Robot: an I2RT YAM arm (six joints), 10 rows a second.
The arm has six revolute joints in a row. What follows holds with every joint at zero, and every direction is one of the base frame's. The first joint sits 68 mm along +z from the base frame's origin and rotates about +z. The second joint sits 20 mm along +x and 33.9 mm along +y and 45.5 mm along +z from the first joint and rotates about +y. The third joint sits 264 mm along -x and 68.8 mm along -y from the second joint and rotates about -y. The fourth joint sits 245 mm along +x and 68.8 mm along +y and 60 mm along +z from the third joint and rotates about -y. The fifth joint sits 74 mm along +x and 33.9 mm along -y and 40.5 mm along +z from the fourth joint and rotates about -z. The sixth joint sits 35.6 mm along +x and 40.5 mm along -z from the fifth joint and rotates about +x. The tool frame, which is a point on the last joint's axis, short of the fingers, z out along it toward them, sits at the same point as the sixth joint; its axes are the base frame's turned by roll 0, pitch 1.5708 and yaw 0 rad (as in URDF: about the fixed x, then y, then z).
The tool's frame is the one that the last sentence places.
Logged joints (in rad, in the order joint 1, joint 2, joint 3, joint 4, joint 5, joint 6), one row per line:
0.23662 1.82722 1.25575 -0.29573 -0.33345 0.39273
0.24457 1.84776 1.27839 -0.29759 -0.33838 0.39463
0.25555 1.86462 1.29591 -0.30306 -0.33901 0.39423
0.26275 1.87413 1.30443 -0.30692 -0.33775 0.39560
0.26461 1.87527 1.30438 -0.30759 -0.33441 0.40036
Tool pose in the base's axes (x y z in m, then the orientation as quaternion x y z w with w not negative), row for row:
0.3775 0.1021 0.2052 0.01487 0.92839 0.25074 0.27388
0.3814 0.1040 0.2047 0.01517 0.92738 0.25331 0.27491
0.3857 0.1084 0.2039 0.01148 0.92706 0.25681 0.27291
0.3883 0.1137 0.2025 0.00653 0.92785 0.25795 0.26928
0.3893 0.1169 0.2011 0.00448 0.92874 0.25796 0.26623
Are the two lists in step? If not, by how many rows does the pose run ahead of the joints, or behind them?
The pose runs 1 row behind the joints: the pose in row i belongs to the joints in row i - 1.
